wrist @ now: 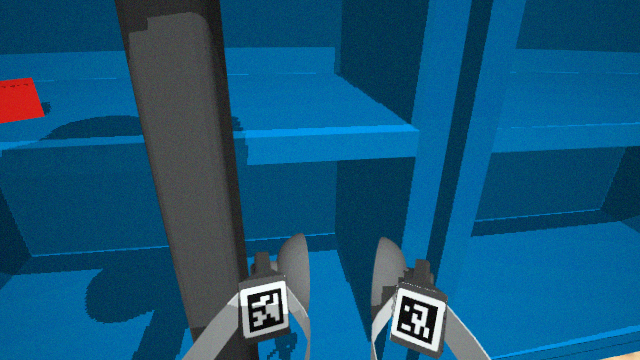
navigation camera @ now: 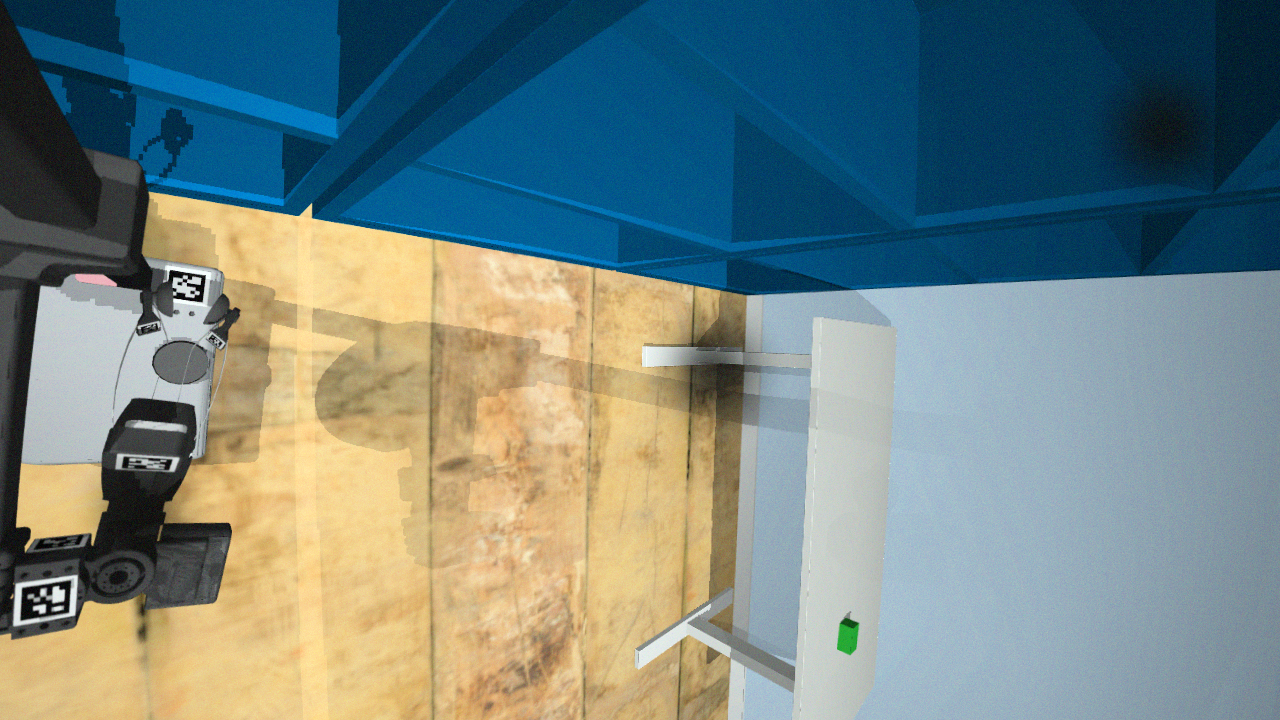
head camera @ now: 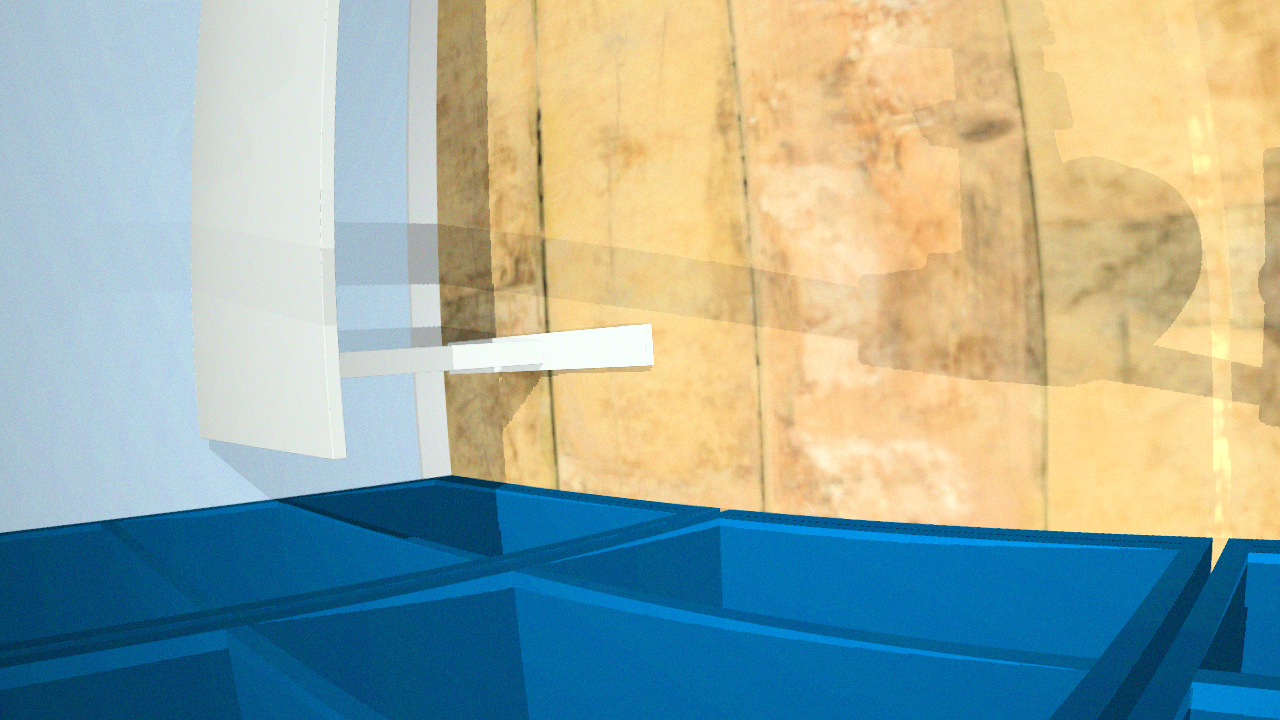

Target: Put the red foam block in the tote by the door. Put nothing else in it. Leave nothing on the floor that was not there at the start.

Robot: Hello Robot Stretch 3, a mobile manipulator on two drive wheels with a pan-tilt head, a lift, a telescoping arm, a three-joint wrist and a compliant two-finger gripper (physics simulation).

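Frame: origin at the robot's base, x ahead, y left, z up, level; millimetres.
Where they show: gripper, between the fingertips: (wrist: 340, 263) (navigation camera: 197, 288); robot's base, origin of its link: (navigation camera: 179, 358).
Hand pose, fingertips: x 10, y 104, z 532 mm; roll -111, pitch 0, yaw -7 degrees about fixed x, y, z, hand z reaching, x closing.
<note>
Each offset is from my fingertips to the top centre of the thing. "*": to the spot under its first point. Level surfaces: height alone.
The red foam block {* dx -384, dy +300, dz +27 mm} (wrist: 19, 100) shows at the left edge of the wrist view, partly cut off by the frame. It rests on a shelf board of a blue shelf unit (wrist: 448, 80) (head camera: 1154, 619). My gripper (wrist: 340, 263) (navigation camera: 190, 305) is open, with nothing between its fingers. In the wrist view it stands in front of the lower compartment, below the block's shelf and to the block's right. The block does not show in the head or navigation view. The tote and the door do not show in any view.
A long white table {dz +188 mm} (head camera: 268, 223) (navigation camera: 845, 447) on white legs stands along the pale blue wall (head camera: 80, 268) (navigation camera: 1074, 492). A small green block {dx +1660, dy -880, dz +233 mm} (navigation camera: 847, 636) is on it. A dark post (wrist: 190, 150) crosses the wrist view's left half. The blue shelves border the wooden floor {dz -531 mm} (head camera: 644, 429) (navigation camera: 510, 429).
</note>
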